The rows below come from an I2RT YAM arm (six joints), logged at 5 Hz.
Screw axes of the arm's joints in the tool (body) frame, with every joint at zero. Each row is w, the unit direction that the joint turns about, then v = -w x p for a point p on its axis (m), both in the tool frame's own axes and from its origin. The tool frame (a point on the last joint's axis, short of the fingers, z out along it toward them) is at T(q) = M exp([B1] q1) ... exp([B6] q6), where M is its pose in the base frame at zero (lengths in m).
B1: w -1 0 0 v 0 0.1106 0
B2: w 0 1 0 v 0.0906 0 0.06
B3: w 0 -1 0 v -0.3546 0 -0.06
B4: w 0 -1 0 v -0.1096 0 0
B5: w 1 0 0 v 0 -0.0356 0
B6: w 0 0 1 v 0 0 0
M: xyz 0.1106 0 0.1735 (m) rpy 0 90 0 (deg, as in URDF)
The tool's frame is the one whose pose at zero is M.
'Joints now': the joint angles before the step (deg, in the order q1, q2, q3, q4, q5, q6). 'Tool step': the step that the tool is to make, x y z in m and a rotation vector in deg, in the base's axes. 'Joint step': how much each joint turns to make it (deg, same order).
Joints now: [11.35 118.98 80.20 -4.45 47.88 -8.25]
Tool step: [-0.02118 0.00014 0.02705 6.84 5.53 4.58]
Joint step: [0.05 -6.19 -0.15 -12.13 -8.77 2.91]
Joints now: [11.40 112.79 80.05 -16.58 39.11 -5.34]
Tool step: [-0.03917 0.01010 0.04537 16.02 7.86 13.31]
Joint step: [0.89 -9.99 -0.17 -14.78 -21.26 1.05]
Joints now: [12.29 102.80 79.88 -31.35 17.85 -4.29]
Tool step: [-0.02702 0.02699 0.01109 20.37 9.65 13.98]
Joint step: [2.63 -3.32 0.00 -8.22 -24.68 2.57]
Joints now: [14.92 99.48 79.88 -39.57 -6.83 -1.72]
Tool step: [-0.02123 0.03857 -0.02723 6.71 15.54 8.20]
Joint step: [5.70 3.56 -0.03 -8.68 -11.15 2.39]
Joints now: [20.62 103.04 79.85 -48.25 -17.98 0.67]
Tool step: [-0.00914 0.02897 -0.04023 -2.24 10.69 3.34]
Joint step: [4.59 6.47 0.00 -3.67 -1.75 1.79]
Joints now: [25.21 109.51 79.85 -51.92 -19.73 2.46]
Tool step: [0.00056 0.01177 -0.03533 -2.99 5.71 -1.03]
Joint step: [1.64 5.75 -0.04 0.28 0.44 2.80]
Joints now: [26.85 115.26 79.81 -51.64 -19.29 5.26]
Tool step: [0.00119 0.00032 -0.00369 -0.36 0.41 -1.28]
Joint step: [-0.02 0.57 -0.04 0.52 0.20 1.32]
